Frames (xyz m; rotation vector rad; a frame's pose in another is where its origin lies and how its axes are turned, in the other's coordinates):
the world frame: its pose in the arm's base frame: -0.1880 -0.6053 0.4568 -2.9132 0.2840 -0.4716
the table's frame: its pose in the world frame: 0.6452 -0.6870 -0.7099 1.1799 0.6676 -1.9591
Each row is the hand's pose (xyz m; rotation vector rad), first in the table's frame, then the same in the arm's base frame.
Working: the table's frame: its pose in the arm's base frame: 0.2900 -0.1813 1.4488 -0.9219 -1.9864 -1.1072

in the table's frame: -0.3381 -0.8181 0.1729 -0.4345 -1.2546 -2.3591
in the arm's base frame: -0.2456 -0.4318 0.7676 -0.7320 1.2331 0.7557
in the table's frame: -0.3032 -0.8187 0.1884 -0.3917 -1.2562 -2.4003
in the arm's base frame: -0.2676 -0.4094 0.7894 -0.7727 1.2276 0.7218
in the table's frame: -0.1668 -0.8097 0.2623 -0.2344 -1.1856 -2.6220
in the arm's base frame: -0.3472 -0.3060 0.8737 -0.9916 1.1644 0.6174
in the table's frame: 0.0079 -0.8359 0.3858 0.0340 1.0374 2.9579
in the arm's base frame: -0.4865 -0.1626 0.9544 -1.3046 0.9920 0.4707
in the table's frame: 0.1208 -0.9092 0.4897 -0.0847 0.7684 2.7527
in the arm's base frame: -0.6281 -0.0706 0.9736 -1.5323 0.7559 0.3303
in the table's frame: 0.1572 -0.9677 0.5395 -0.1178 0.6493 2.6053
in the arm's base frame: -0.7061 -0.0400 0.9588 -1.6273 0.5928 0.2439
